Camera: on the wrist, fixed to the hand. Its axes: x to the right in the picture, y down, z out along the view.
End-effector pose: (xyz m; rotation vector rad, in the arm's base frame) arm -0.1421 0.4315 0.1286 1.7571 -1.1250 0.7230
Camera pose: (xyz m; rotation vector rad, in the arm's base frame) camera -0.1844 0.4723 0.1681 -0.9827 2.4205 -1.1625
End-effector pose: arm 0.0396 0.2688 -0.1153 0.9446 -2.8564 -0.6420
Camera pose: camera 0.0248 0.2826 -0.0474 1.3164 2.5516 0.0592
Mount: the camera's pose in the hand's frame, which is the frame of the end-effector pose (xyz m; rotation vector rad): -0.0006 0.0459 -0.0540 0.4295 -0.5721 1.4899
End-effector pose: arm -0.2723 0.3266 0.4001 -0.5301 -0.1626 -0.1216
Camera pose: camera -0.2591 0.3383 0.3315 -0.1374 -0.3025 1.4983
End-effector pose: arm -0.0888 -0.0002 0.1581 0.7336 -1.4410 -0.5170
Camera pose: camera -0.0405 0.0391 0.1919 -0.3443 -2.1975 0.8254
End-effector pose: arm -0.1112 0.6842 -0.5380 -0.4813 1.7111 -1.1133
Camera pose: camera -0.1508 0.7319 -0.5724 0.6552 0.8311 -0.1376
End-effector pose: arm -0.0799 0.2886 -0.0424 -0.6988 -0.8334 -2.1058
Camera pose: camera -0.0540 0.2256 -0.0621 -1.1686 -0.6350 -0.3828
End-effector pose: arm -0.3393 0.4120 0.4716 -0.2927 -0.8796 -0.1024
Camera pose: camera -0.2900 0.4400 0.4291 -0.5159 -1.0162 1.5948
